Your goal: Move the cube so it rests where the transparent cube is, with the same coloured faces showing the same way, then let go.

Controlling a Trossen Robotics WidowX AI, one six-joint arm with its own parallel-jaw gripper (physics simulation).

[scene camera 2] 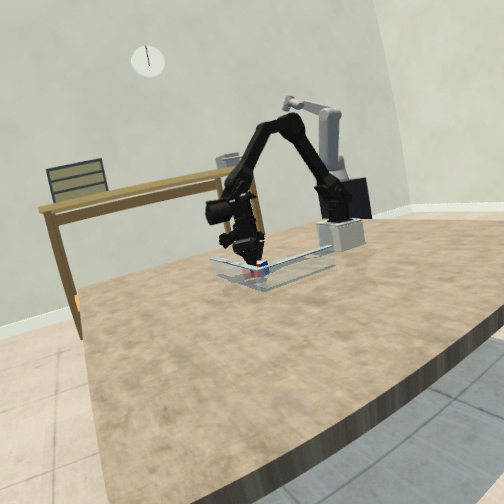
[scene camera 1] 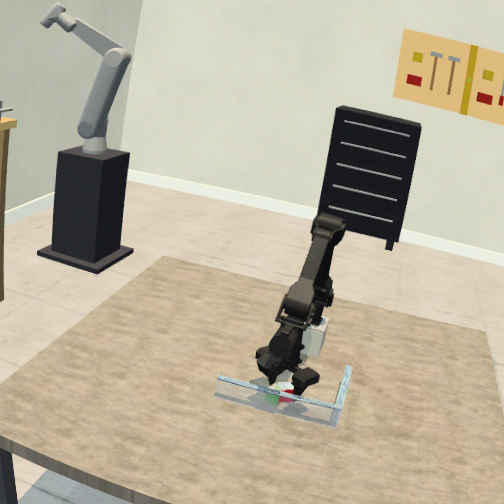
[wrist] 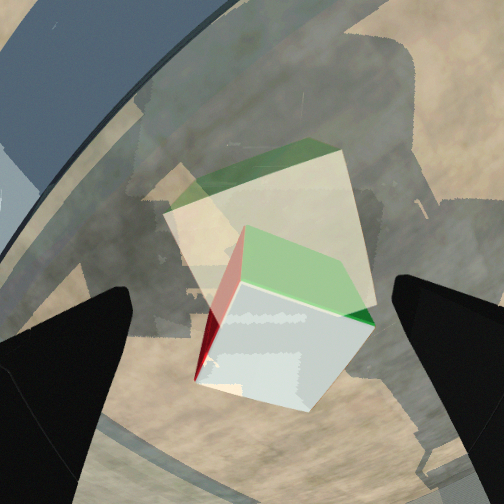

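The cube [wrist: 285, 325] has a white face toward the wrist camera, a green face above it and a red face on its left. It overlaps the transparent cube [wrist: 275, 225], which lies a little further up and is turned slightly. My gripper [wrist: 265, 390] is open, its black fingers apart on either side of the cube and not touching it. In scene camera 1 the gripper [scene camera 1: 288, 378] hangs just over the cube [scene camera 1: 285, 394]. In scene camera 2 the cube [scene camera 2: 261, 267] sits under the gripper [scene camera 2: 250, 250].
A glassy L-shaped corner rail [scene camera 1: 305, 400] lies on the table around the cube. A black slatted panel [scene camera 1: 375, 175] stands behind the table. A second grey arm on a black pedestal [scene camera 1: 90, 190] stands at the far left.
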